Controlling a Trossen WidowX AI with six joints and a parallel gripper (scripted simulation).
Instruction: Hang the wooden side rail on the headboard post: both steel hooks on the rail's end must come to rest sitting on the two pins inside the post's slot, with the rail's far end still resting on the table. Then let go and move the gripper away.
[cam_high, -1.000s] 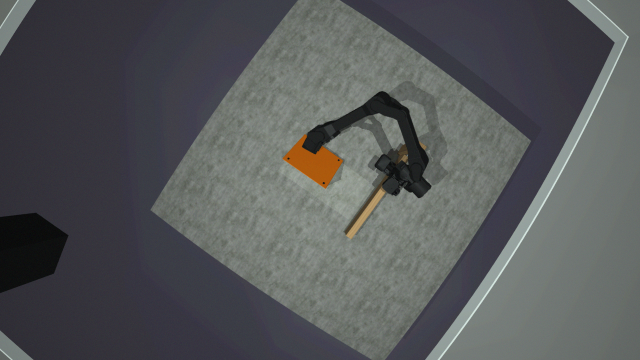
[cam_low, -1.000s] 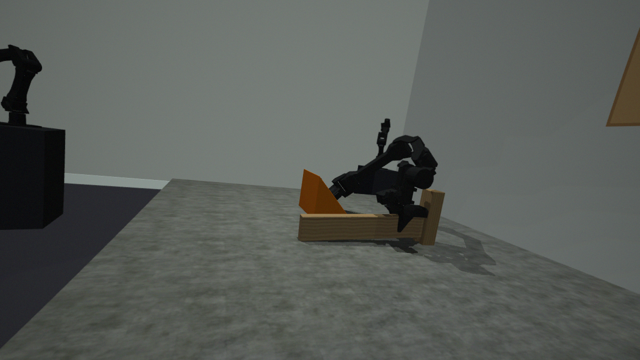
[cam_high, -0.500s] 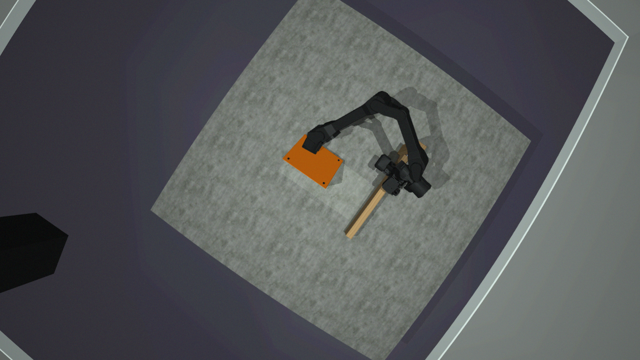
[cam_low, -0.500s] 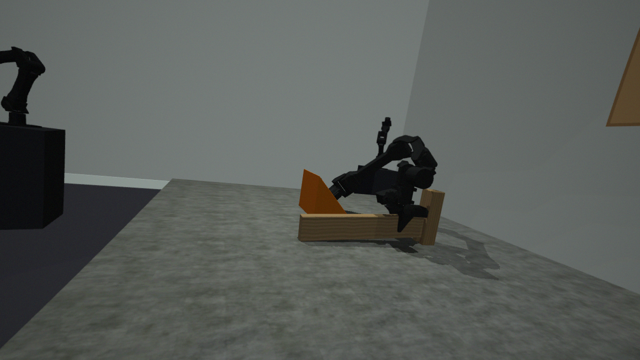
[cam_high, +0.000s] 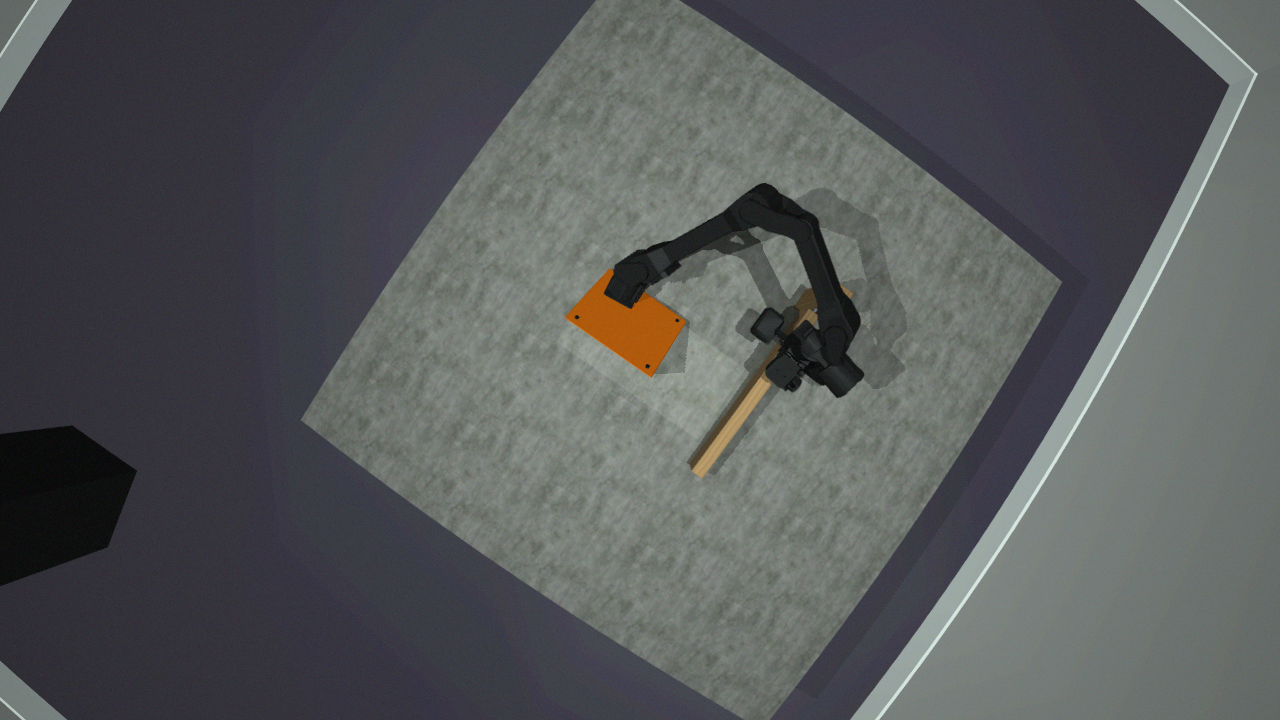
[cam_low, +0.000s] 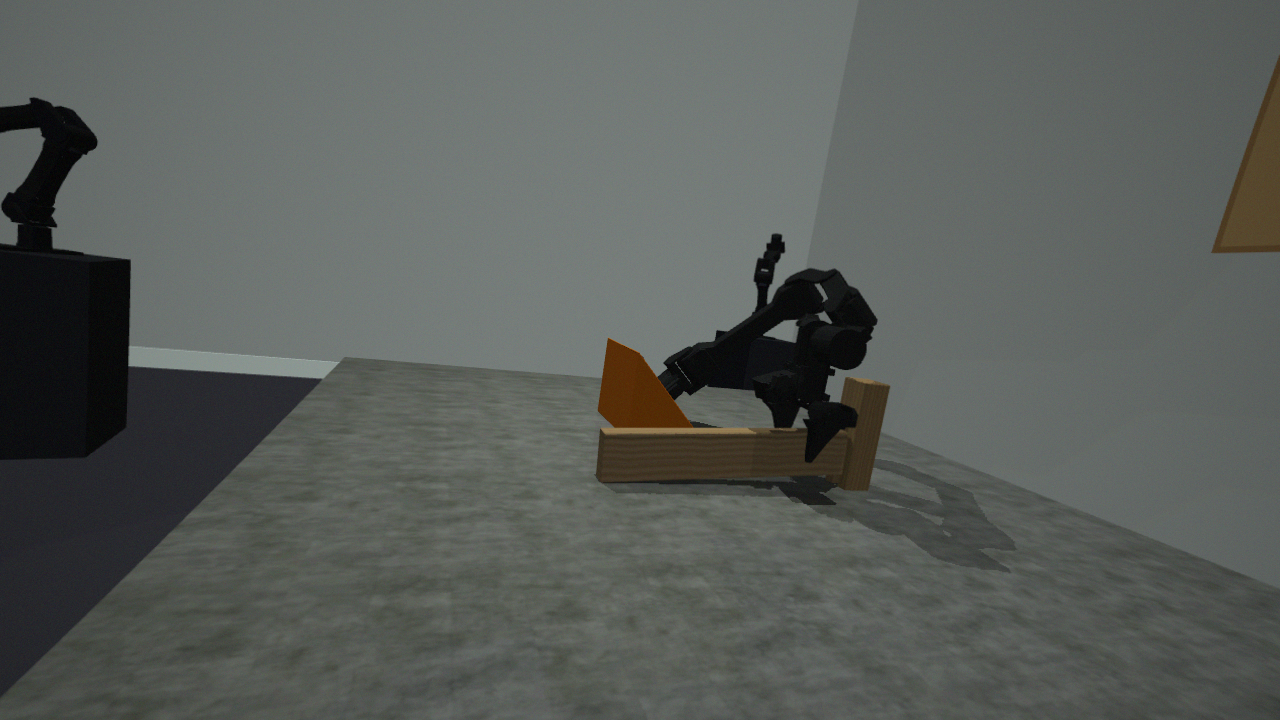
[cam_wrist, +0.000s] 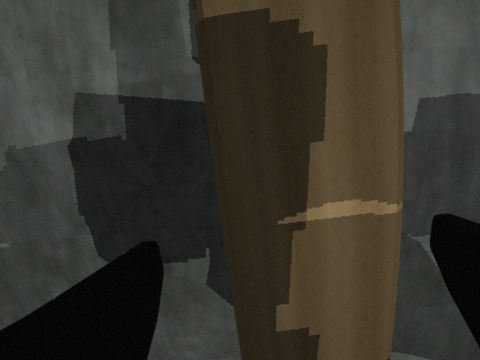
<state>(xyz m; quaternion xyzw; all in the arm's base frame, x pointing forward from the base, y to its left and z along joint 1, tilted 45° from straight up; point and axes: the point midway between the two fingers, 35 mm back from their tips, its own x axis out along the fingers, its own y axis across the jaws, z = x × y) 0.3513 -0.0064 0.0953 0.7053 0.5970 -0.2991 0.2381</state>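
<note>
My gripper tip is now 20 mm short of the headboard post, 110 mm to the right of it and 40 mm below it.
</note>
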